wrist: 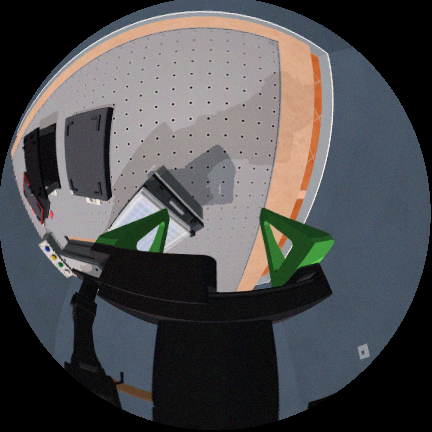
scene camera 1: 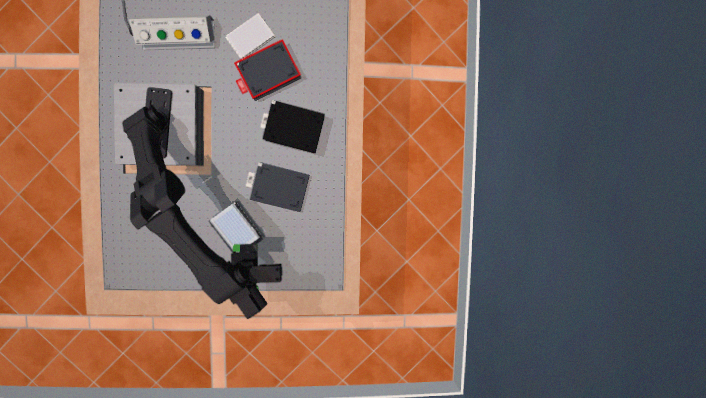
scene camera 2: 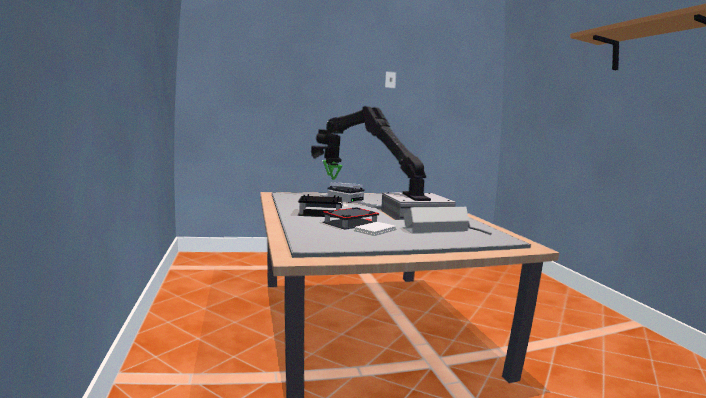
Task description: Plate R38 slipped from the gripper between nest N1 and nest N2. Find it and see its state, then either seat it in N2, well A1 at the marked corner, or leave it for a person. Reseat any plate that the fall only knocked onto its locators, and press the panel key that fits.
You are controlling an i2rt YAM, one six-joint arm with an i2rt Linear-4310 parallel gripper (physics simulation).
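Where they show: gripper, fingertip midpoint: [wrist: 213, 212] [scene camera 2: 331, 177]; arm's base, origin of the base link: [wrist: 92, 278] [scene camera 1: 157, 123] [scene camera 2: 415, 197].
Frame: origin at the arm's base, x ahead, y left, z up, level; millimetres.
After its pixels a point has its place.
Observation:
My gripper [scene camera 1: 246, 266] @[x 316, y -386, z 25 mm] [scene camera 2: 332, 172] @[x 316, y -386, z 25 mm] [wrist: 213, 212] @[x 316, y -386, z 25 mm] is open and empty, above the mat beside a grey device. A clear, pale-blue plate [scene camera 1: 235, 225] @[x 257, y -274, z 13 mm] [scene camera 2: 346, 185] [wrist: 132, 210] @[x 305, y -293, z 12 mm] lies on that device [scene camera 2: 345, 196] @[x 263, y -230, z -42 mm] [wrist: 177, 204] @[x 301, y -345, z -11 mm]; a green finger covers part of it in the wrist view. A white plate [scene camera 1: 250, 34] @[x 228, y 309, z -54 mm] [scene camera 2: 375, 228] @[x 234, y 336, z -54 mm] lies flat on the mat beside the red-edged nest [scene camera 1: 267, 69] @[x 296, y 202, z -29 mm] [scene camera 2: 351, 213] @[x 299, y 221, z -29 mm]. A black nest [scene camera 1: 293, 126] @[x 395, y 38, z -10 mm] [scene camera 2: 320, 200] @[x 399, y 74, z -10 mm] and a dark grey nest [scene camera 1: 280, 186] @[x 371, y -148, z -51 mm] [wrist: 89, 152] @[x 373, y -178, z -51 mm] stand between. Nest labels and plate names are unreadable.
The key panel [scene camera 1: 171, 31] @[x 12, y 271, z -3 mm] [scene camera 2: 436, 220] @[x 21, y 329, z -27 mm] [wrist: 55, 257] @[x 28, y 256, z -8 mm] has white, green, yellow and blue keys. The arm's base block [scene camera 1: 130, 100] @[x -85, y 57, z 0 mm] stands left of the nests in the overhead view. A cable [scene camera 1: 126, 17] @[x -158, y 318, z -65 mm] runs from the panel. The wooden table edge [scene camera 1: 225, 302] @[x 226, y -549, z -82 mm] lies near the gripper.

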